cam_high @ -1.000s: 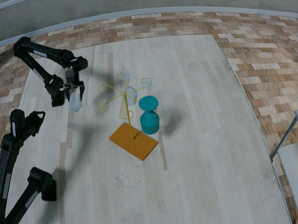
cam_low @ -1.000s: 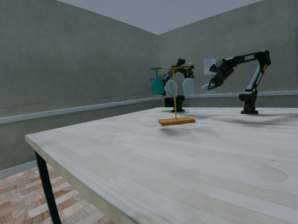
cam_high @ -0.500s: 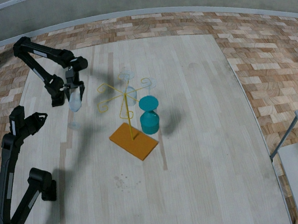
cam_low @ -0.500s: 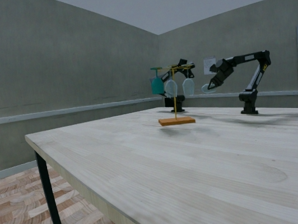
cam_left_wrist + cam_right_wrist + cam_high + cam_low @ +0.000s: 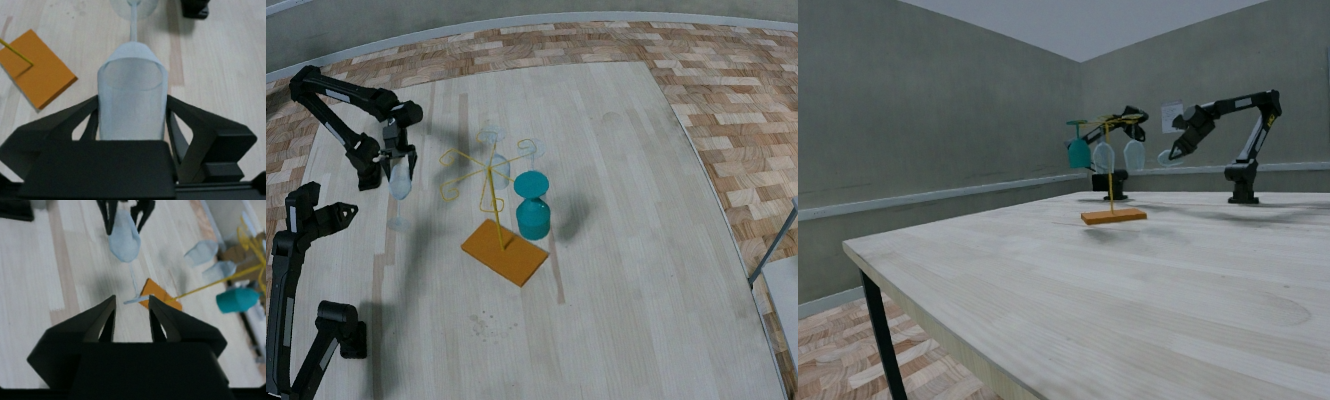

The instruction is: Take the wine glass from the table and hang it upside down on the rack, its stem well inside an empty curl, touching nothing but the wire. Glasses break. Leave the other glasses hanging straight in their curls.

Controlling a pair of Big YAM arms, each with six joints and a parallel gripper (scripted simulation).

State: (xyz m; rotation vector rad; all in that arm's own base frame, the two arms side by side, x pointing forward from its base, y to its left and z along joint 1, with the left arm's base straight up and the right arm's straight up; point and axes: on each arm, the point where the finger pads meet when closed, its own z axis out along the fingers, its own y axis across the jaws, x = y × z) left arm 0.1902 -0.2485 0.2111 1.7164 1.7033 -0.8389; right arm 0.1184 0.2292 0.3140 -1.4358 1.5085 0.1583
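Observation:
Now: the clear wine glass 11 cm to the left of my right hand, 11 cm below it and 10 cm ahead of it. Round my right hand: teal glass 46 cm ahead, 3 cm to the right, 2 cm below; yellow wire rack 37 cm ahead, 13 cm below, 4 cm to the left.
Right now the clear wine glass is 8 cm to the right of my left hand and 1 cm below it. Also, from my left hand: teal glass (36 cm ahead, 21 cm to the right, 8 cm above); then yellow wire rack (27 cm ahead, 14 cm to the right, 3 cm below).

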